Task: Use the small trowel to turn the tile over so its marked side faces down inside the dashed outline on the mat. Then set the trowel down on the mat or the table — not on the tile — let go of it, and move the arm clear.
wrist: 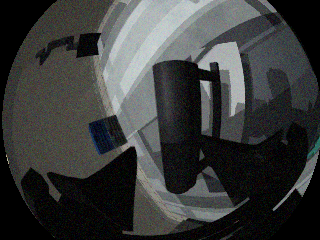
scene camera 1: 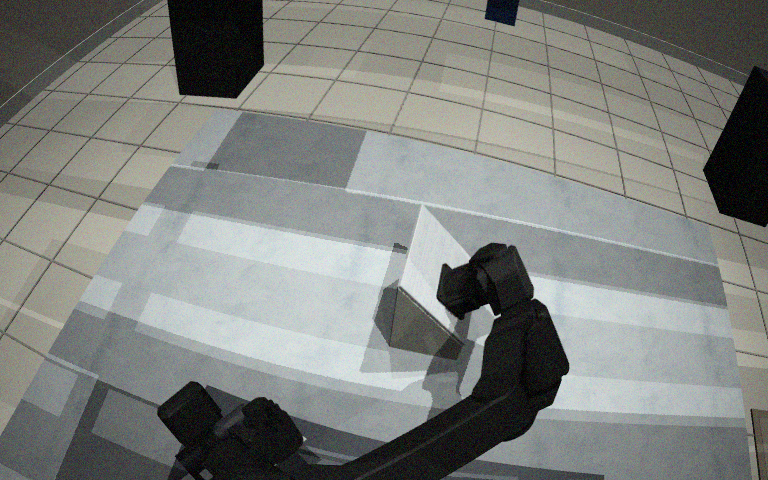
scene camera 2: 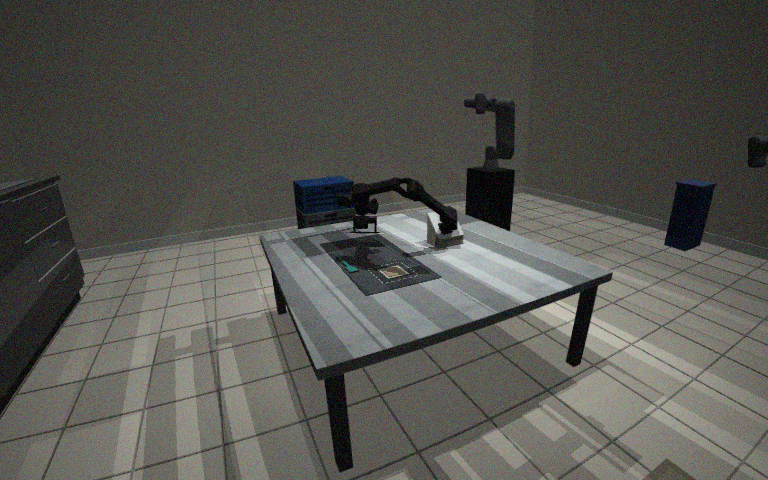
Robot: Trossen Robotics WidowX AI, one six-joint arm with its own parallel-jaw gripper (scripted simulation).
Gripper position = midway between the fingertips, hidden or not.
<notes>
In view: the gripper [scene camera 1: 206,437].
The gripper is seen too in the wrist view [wrist: 168,145].
</notes>
